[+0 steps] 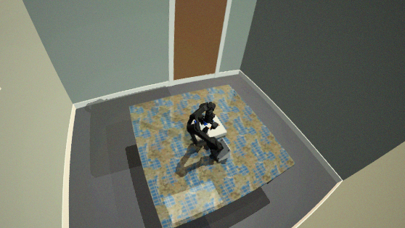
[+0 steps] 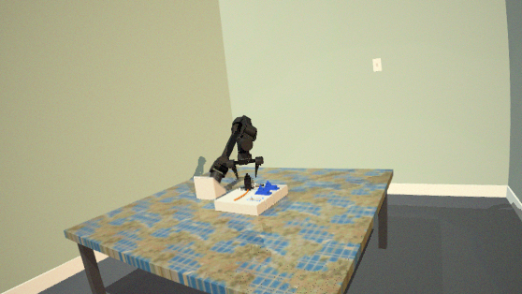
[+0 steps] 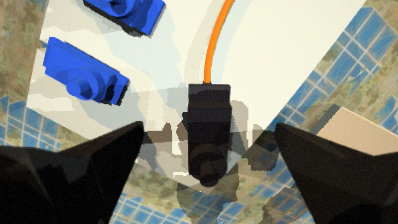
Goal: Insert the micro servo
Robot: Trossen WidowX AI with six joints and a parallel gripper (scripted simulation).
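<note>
Now: the white deck 10 mm ahead of my gripper tip, 40 mm to the right of it and 80 mm below it.
</note>
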